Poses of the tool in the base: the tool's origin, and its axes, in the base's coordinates. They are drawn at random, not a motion.
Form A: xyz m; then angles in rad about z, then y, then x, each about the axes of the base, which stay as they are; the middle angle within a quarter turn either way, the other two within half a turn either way.
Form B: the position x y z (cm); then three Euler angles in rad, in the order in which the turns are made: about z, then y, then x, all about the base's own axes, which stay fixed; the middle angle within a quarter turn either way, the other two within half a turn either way. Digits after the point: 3 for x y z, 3 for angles.
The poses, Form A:
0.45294, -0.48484, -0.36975, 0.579, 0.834, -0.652
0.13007, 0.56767, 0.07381, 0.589, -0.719, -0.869
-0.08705, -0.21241, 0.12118, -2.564, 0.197, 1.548
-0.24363, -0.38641, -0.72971, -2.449, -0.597, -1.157
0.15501, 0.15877, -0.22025, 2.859, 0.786, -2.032
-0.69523, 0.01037, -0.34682, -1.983, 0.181, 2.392
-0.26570, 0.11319, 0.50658, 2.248, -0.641, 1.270
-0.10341, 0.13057, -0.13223, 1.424, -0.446, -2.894
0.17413, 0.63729, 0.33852, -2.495, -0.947, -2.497
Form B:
45.294, -48.484, -36.975, 0.579, 0.834, -0.652
13.007, 56.767, 7.381, 0.589, -0.719, -0.869
-8.705, -21.241, 12.118, -2.564, 0.197, 1.548
-24.363, -38.641, -72.971, -2.449, -0.597, -1.157
15.501, 15.877, -22.025, 2.859, 0.786, -2.032
-69.523, 1.037, -34.682, -1.983, 0.181, 2.392
-26.570, 11.319, 50.658, 2.248, -0.641, 1.270
-10.341, 13.057, -13.223, 1.424, -0.446, -2.894
17.413, 63.729, 33.852, -2.495, -0.947, -2.497

